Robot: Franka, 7 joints.
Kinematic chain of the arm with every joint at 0, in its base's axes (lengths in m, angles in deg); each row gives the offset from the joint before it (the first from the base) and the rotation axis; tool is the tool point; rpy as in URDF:
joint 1: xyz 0 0 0.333 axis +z
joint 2: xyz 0 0 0 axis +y
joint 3: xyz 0 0 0.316 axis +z
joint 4: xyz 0.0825 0 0 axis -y
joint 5: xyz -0.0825 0 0.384 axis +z
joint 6: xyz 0 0 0 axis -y
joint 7: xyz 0.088 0 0 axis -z
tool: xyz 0 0 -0.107 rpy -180 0 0
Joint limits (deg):
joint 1: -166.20..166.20
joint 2: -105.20..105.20
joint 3: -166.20..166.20
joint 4: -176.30..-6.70
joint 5: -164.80..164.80
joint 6: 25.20..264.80
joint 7: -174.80..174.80
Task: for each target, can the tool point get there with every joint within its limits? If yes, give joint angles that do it. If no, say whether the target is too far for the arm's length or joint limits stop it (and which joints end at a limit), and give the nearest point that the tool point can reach.
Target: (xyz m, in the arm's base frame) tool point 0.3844 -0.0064 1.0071
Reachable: yes | joints -69.12 5.00 96.81 -47.20 85.66 205.73 92.82
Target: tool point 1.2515 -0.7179 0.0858
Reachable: no: too far | nearest point 0.7335 -0.4207 0.1881 | short by 0.606 m
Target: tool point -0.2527 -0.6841 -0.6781
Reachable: no: too far | nearest point -0.1838 -0.4976 -0.2998 | short by 0.427 m
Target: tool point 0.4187 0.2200 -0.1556
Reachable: yes | joints -4.89 81.93 32.03 -98.30 89.26 171.01 -128.59
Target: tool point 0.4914 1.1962 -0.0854
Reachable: no: too far | nearest point 0.3102 0.7550 0.0689 | short by 0.501 m
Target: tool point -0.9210 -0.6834 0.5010
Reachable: no: too far | nearest point -0.6817 -0.5058 0.4573 | short by 0.301 m
